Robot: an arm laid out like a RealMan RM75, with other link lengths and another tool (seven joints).
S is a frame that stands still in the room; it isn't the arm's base.
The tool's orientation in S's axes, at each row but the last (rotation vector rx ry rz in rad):
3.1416, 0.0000, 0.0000
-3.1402, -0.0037, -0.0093
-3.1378, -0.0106, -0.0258
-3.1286, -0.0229, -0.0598
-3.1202, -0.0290, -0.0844
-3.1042, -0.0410, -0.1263
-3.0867, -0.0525, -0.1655
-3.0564, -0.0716, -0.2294
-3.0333, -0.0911, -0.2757
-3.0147, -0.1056, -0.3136
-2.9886, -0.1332, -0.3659
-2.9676, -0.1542, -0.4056
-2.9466, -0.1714, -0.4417
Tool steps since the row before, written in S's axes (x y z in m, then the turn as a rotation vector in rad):
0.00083, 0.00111, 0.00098, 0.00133, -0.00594, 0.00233
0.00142, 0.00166, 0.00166, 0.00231, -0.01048, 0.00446
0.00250, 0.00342, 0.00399, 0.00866, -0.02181, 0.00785
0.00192, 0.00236, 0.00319, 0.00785, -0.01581, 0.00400
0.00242, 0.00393, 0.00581, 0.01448, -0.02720, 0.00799
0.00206, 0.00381, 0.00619, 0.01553, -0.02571, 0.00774
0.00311, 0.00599, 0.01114, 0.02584, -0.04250, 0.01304
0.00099, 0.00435, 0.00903, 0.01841, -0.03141, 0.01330
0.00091, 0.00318, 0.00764, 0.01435, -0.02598, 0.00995
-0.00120, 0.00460, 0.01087, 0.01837, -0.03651, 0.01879
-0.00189, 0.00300, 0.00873, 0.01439, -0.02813, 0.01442
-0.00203, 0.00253, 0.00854, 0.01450, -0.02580, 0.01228
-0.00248, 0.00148, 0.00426, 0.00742, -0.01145, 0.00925
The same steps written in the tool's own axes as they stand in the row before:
0.00083, -0.00111, -0.00098, 0.00133, 0.00594, -0.00233
0.00143, -0.00166, -0.00165, 0.00231, 0.01048, -0.00446
0.00259, -0.00342, -0.00394, 0.00864, 0.02184, -0.00779
0.00207, -0.00237, -0.00308, 0.00777, 0.01588, -0.00390
0.00280, -0.00400, -0.00559, 0.01440, 0.02731, -0.00776
0.00265, -0.00396, -0.00586, 0.01546, 0.02586, -0.00737
0.00448, -0.00640, -0.01042, 0.02575, 0.04274, -0.01241
0.00252, -0.00493, -0.00841, 0.01891, 0.03129, -0.01288
0.00245, -0.00377, -0.00700, 0.01459, 0.02591, -0.00978
0.00136, -0.00575, -0.01029, 0.01975, 0.03579, -0.01879
0.00053, -0.00417, -0.00843, 0.01543, 0.02760, -0.01436
0.00060, -0.00382, -0.00828, 0.01514, 0.02559, -0.01193
-0.00095, -0.00238, -0.00447, 0.00879, 0.01097, -0.00861

